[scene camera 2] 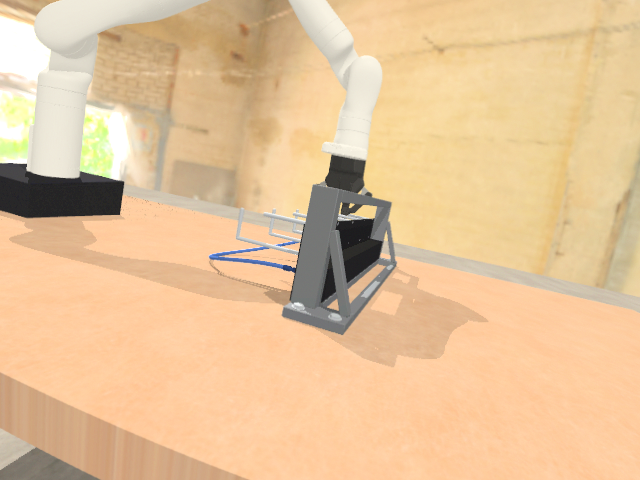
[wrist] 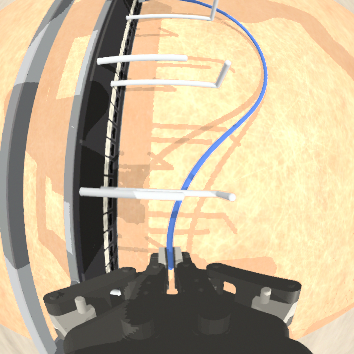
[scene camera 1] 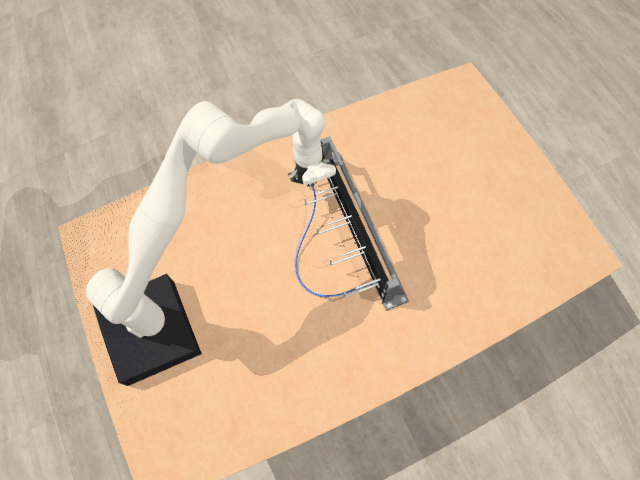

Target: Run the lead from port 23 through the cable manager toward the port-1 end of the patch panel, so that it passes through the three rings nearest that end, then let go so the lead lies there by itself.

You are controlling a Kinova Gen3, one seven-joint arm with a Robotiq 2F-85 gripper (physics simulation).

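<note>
The patch panel (scene camera 1: 363, 233) (scene camera 2: 354, 254) (wrist: 91, 170) stands upright, with white wire rings along its front. My gripper (scene camera 1: 311, 183) (wrist: 169, 256) is shut on the blue lead (scene camera 1: 296, 260) (scene camera 2: 248, 261) (wrist: 211, 152), near the port-1 end. The lead bows out from the opposite end. Below my fingers it crosses a ring (scene camera 1: 321, 198) (wrist: 125, 193) inboard of its upturned tip; whether it lies between the arms is unclear. It passes outside the tips of the middle ring (scene camera 1: 333, 227) (wrist: 160, 84) and the one beyond (scene camera 1: 346, 257) (wrist: 170, 18). My arm hides the port-1 end ring in scene camera 1.
The panel's grey support frame (scene camera 2: 310, 248) (wrist: 15, 175) stands close beside my gripper. The black arm base (scene camera 1: 170, 341) (scene camera 2: 62, 198) is at the side of the tan table (scene camera 1: 491, 180) (scene camera 2: 180, 361). Upturned ring tips stick out from the panel's front.
</note>
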